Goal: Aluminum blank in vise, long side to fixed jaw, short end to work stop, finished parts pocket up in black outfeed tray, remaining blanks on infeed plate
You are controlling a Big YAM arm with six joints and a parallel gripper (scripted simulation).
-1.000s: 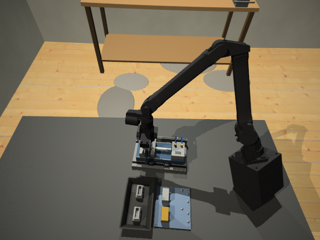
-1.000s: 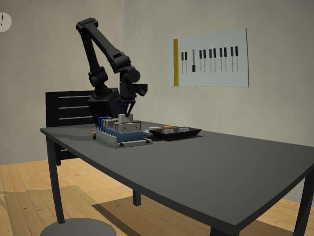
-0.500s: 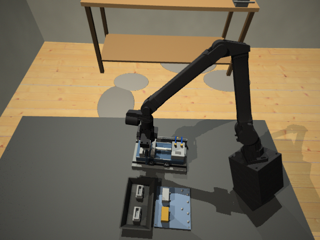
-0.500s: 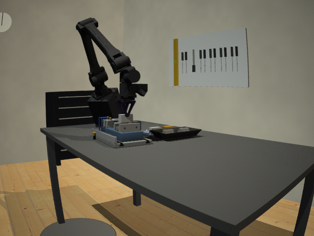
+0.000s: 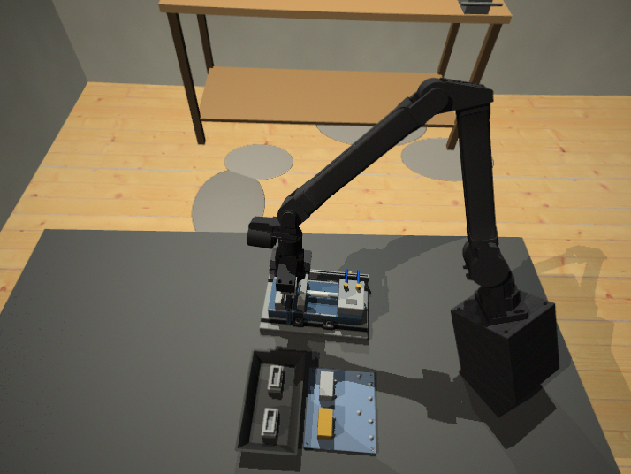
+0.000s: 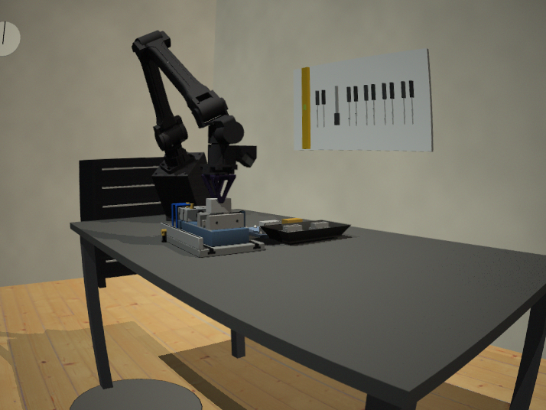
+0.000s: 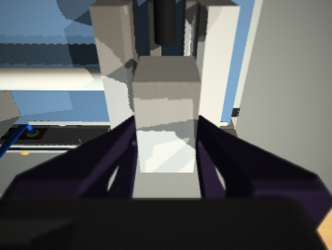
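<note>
My hand is 20 mm above the gray aluminum blank. Also, from my hand: moving jaw (30 mm behind, 10 mm to the left, 60 mm below); fixed jaw (30 mm ahead, 60 mm below); work stop rod (10 mm ahead, 50 mm to the left, 40 mm below).
</note>
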